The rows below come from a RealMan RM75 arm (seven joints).
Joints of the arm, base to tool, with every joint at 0 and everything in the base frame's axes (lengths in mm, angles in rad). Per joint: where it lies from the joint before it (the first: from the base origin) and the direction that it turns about. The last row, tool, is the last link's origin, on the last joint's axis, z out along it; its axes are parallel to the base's.
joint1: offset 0 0 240.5 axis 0 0 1
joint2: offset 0 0 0 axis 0 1 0
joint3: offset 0 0 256 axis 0 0 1
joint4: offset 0 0 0 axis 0 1 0
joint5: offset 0 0 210 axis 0 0 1
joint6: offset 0 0 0 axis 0 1 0
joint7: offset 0 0 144 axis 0 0 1
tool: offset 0 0 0
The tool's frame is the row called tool.
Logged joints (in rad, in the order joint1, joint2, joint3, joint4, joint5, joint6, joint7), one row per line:
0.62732, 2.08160, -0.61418, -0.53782, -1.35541, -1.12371, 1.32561
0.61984, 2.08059, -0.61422, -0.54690, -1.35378, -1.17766, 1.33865
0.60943, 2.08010, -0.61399, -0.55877, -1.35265, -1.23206, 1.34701
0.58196, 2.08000, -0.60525, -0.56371, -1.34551, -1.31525, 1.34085
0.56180, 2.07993, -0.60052, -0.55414, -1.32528, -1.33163, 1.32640
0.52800, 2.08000, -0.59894, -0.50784, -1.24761, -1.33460, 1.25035
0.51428, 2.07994, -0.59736, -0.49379, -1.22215, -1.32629, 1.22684
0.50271, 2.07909, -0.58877, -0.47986, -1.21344, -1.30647, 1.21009
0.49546, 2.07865, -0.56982, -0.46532, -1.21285, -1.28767, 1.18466
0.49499, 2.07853, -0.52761, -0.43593, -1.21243, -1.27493, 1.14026
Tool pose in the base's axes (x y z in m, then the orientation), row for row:
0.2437, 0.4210, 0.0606, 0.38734, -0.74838, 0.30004, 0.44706
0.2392, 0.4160, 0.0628, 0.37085, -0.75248, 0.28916, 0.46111
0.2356, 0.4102, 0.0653, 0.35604, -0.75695, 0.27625, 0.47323
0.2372, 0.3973, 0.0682, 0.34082, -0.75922, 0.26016, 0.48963
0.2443, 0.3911, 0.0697, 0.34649, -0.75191, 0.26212, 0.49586
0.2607, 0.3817, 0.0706, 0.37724, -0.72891, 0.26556, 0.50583
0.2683, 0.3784, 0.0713, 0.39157, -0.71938, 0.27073, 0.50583
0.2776, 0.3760, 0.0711, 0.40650, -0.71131, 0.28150, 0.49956
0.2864, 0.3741, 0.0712, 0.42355, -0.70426, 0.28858, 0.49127
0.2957, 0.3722, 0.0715, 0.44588, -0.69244, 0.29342, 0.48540
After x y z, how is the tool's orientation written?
As a quaternion, w x y z.
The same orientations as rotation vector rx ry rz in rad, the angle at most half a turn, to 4 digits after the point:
-1.9045, 0.7635, 1.1377
-1.9298, 0.7416, 1.1826
-1.9550, 0.7135, 1.2223
-1.9753, 0.6769, 1.2739
-1.9510, 0.6801, 1.2866
-1.8637, 0.6790, 1.2933
-1.8270, 0.6876, 1.2847
-1.7940, 0.7100, 1.2600
-1.7624, 0.7221, 1.2294
-1.7153, 0.7268, 1.2024

